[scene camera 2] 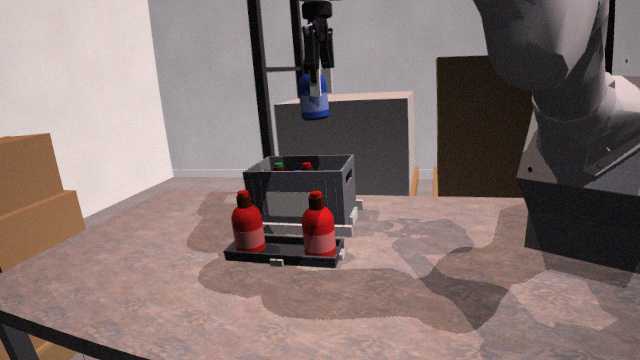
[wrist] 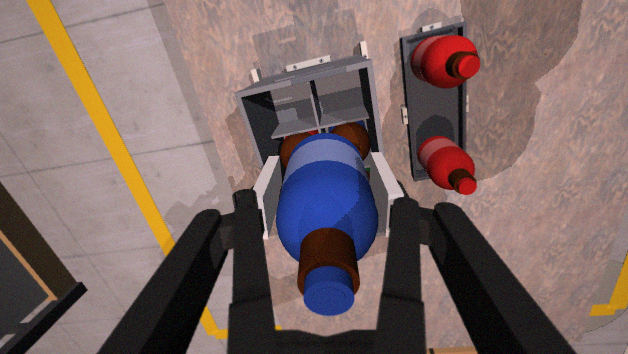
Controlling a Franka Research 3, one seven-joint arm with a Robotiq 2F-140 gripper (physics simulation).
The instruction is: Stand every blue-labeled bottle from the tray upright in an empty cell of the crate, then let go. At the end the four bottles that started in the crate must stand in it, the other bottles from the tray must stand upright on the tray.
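Note:
My gripper (scene camera 2: 322,86) (wrist: 325,170) is shut on a blue bottle (scene camera 2: 314,102) (wrist: 326,200) and holds it upright, high above the grey crate (scene camera 2: 300,200) (wrist: 376,107). In the wrist view two cells at the crate's far end are empty; brown bottles (wrist: 354,140) stand in the cells nearer the gripper, partly hidden by the held bottle. In the scene view a green cap (scene camera 2: 279,165) and a red cap (scene camera 2: 306,165) show inside the crate. Two red bottles (scene camera 2: 248,227) (scene camera 2: 319,230) (wrist: 442,61) (wrist: 446,162) stand upright on the black tray (scene camera 2: 285,247) (wrist: 435,100), one near each end.
The crate and tray stand side by side on the table (scene camera 2: 165,300) (wrist: 510,240), with small white brackets around them. The robot's base is at the right in the scene view. Cardboard boxes (scene camera 2: 37,200) are at the left, and a large grey box (scene camera 2: 360,145) stands behind the table.

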